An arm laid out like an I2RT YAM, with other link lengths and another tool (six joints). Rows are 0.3 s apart.
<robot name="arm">
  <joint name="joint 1" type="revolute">
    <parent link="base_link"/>
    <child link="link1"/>
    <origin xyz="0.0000 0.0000 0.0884"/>
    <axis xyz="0 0 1"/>
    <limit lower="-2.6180" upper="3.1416"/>
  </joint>
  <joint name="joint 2" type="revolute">
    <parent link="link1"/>
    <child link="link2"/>
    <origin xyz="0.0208 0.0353 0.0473"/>
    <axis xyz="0 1 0"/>
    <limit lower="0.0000" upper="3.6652"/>
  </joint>
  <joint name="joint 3" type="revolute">
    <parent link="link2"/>
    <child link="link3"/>
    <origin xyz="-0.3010 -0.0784 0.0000"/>
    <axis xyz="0 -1 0"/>
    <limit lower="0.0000" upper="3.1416"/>
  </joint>
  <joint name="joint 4" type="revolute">
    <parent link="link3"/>
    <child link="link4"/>
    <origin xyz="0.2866 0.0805 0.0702"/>
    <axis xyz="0 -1 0"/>
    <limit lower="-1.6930" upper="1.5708"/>
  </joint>
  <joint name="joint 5" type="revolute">
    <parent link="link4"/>
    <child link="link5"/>
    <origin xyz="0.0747 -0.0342 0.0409"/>
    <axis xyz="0 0 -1"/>
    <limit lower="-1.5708" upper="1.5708"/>
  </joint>
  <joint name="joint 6" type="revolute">
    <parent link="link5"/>
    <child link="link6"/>
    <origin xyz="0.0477 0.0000 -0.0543"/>
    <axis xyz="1 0 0"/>
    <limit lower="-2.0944" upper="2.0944"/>
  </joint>
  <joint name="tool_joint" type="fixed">
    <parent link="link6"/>
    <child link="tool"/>
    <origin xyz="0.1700 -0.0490 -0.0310" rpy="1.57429 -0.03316 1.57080"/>
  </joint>
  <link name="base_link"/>
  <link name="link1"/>
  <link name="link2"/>
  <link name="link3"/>
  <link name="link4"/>
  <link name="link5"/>
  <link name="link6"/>
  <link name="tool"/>
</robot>
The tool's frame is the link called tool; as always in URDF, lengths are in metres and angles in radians.
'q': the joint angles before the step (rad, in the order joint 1, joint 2, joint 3, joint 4, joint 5, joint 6). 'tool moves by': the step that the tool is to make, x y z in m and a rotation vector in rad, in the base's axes. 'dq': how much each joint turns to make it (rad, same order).
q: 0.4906, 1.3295, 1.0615, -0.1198, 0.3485, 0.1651
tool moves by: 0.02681, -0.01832, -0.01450, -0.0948, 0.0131, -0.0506
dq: -0.0377, 0.1007, 0.0354, 0.0366, 0.0427, -0.0720
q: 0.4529, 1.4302, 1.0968, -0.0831, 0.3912, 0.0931
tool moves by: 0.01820, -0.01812, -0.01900, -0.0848, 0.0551, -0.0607
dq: -0.0269, 0.1020, 0.0620, -0.0312, 0.0537, -0.0363
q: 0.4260, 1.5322, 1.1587, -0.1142, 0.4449, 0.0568
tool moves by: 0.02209, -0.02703, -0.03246, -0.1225, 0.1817, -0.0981
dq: -0.0425, 0.2031, 0.2154, -0.2262, 0.0691, -0.0031
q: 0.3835, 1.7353, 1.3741, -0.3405, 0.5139, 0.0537
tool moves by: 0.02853, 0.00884, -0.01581, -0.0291, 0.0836, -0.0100
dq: -0.0046, 0.1646, 0.1981, -0.1257, 0.0012, 0.0077
